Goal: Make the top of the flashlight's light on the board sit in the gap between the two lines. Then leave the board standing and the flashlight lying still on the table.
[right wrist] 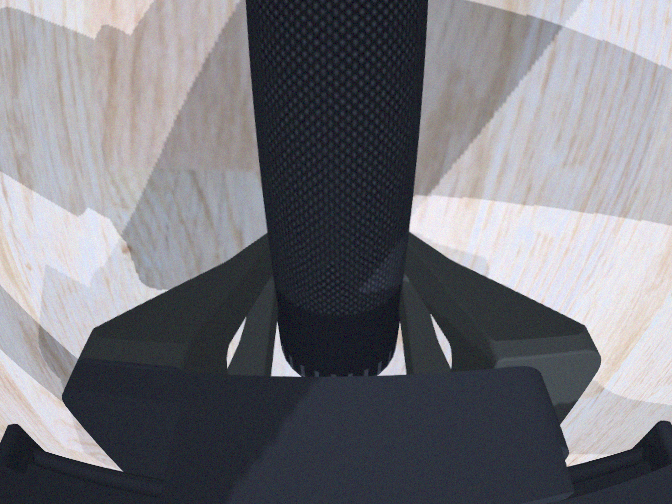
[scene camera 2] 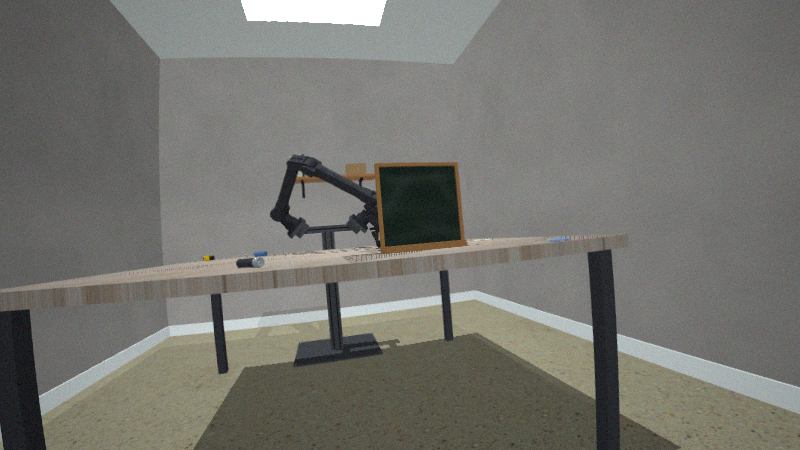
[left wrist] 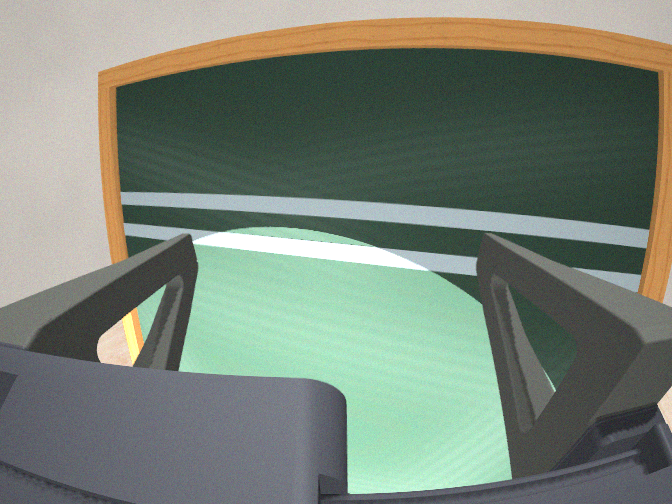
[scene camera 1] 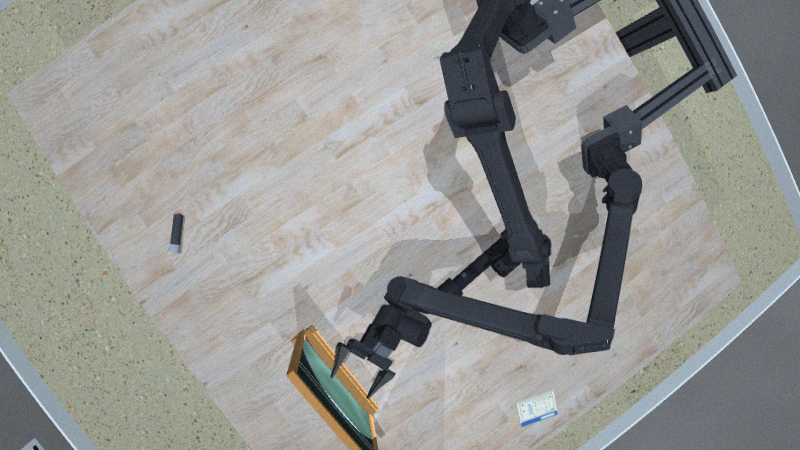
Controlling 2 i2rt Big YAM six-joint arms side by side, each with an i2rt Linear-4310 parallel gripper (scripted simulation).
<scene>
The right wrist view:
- my right gripper: 338, 248
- black flashlight: 337, 99
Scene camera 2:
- orange-framed green board: 419, 206
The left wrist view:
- my left gripper: 337, 249
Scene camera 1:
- my left gripper: 349, 388
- black flashlight: 478, 266
</scene>
